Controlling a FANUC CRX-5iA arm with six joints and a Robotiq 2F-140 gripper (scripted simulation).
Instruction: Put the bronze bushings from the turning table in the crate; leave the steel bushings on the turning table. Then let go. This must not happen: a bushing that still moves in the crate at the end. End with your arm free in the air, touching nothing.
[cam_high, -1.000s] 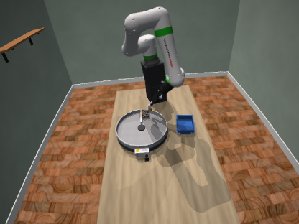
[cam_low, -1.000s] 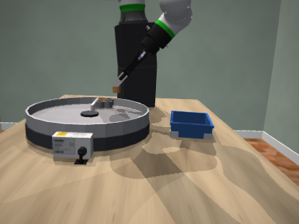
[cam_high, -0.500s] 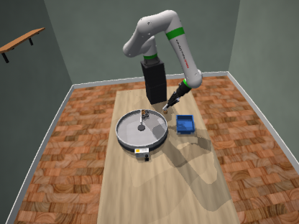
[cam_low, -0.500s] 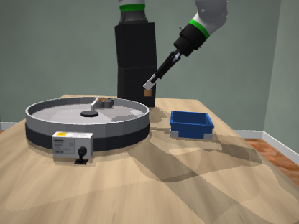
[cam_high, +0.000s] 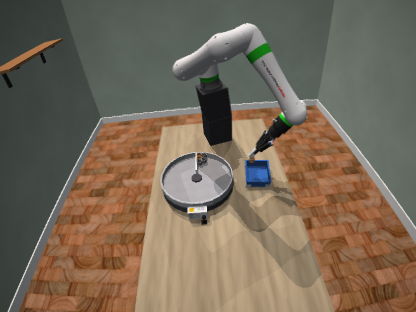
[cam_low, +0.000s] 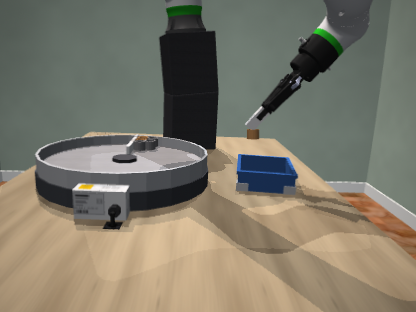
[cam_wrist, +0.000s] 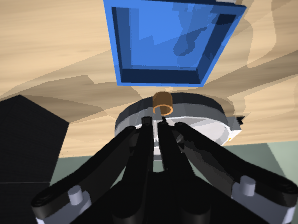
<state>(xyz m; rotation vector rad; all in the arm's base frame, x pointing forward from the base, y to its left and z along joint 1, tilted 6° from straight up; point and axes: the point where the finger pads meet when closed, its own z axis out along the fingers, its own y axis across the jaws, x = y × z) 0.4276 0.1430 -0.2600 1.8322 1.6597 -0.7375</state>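
The blue crate lies 140 mm below my hand, 30 mm ahead of it and 20 mm to the left of it.
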